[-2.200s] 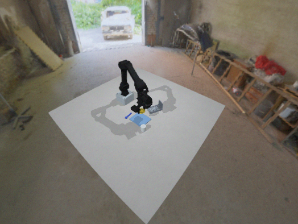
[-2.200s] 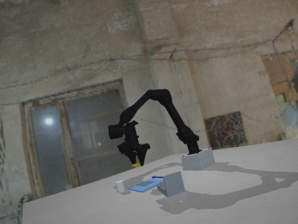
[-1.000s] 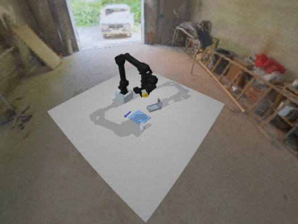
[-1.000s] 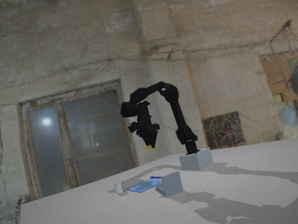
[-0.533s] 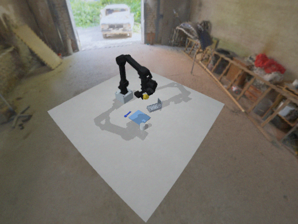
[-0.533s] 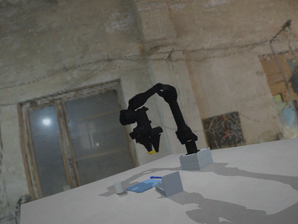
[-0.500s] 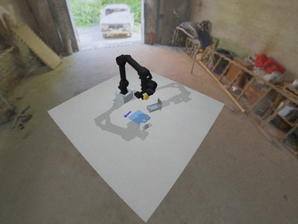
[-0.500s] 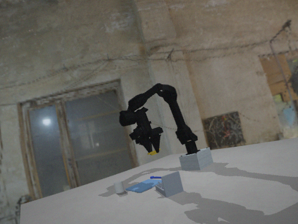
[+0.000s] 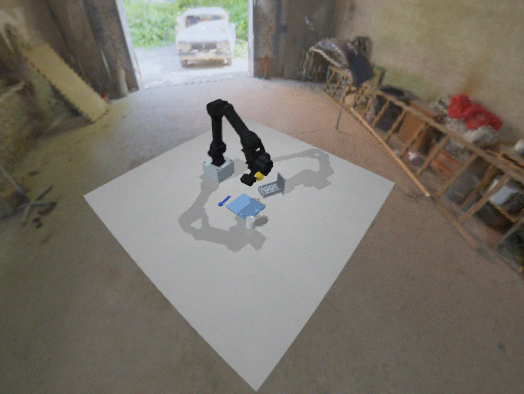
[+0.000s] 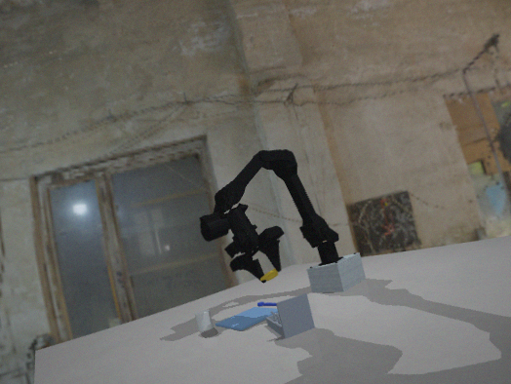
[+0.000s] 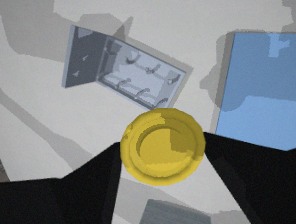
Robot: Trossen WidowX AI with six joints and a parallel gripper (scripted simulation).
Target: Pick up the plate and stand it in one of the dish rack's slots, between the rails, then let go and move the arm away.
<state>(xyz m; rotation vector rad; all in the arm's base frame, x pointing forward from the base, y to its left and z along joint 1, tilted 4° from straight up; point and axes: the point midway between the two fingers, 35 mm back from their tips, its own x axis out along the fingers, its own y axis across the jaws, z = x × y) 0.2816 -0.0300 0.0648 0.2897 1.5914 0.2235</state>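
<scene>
Right now my gripper tip is 90 mm above the grey dish rack, 60 mm to the right of it and 50 mm short of it. Round my gripper tip: yellow plate 10 mm above; blue mat 130 mm to the right, 110 mm below; small blue utensil 160 mm to the right, 120 mm behind, 110 mm below.
</scene>
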